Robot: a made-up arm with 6 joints.
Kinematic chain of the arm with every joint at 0, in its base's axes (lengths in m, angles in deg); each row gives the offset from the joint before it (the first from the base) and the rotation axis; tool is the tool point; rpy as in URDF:
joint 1: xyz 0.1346 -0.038 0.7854 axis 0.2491 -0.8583 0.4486
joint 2: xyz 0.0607 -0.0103 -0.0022 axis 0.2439 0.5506 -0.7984
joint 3: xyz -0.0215 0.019 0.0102 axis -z
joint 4: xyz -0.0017 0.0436 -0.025 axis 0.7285 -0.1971 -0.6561
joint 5: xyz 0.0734 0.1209 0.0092 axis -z
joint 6: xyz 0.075 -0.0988 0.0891 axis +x
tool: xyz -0.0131 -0.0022 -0.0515 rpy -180 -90 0
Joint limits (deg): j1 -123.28..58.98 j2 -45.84..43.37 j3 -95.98..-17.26 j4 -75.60..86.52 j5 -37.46..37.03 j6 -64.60..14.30
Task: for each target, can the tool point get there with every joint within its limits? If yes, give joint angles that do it. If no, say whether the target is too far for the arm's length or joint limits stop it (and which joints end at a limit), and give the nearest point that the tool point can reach.
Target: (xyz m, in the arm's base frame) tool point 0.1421 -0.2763 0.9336
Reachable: no: joint limits stop it (at a limit: joint 1, joint 3, joint 5, joint 6) | nearest point 0.0423 -0.1945 0.8635 | short by 0.147 m
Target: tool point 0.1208 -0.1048 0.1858
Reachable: no: too far | nearest point 0.1265 -0.0697 0.4722 | short by 0.289 m
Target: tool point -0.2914 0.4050 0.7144
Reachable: no: too far | nearest point -0.0347 0.1736 0.7734 | short by 0.351 m
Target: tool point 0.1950 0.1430 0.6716
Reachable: yes | joints -80.97 -6.03 -62.90 -18.29 -28.64 -36.51
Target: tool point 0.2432 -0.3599 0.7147
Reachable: no: joint limits stop it (at a limit: joint 2, joint 3, joint 5, joint 6) | nearest point 0.2063 -0.2415 0.6927 | short by 0.126 m
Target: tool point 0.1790 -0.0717 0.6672
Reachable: yes | joints -98.60 -12.67 -62.54 34.01 8.35 -55.36
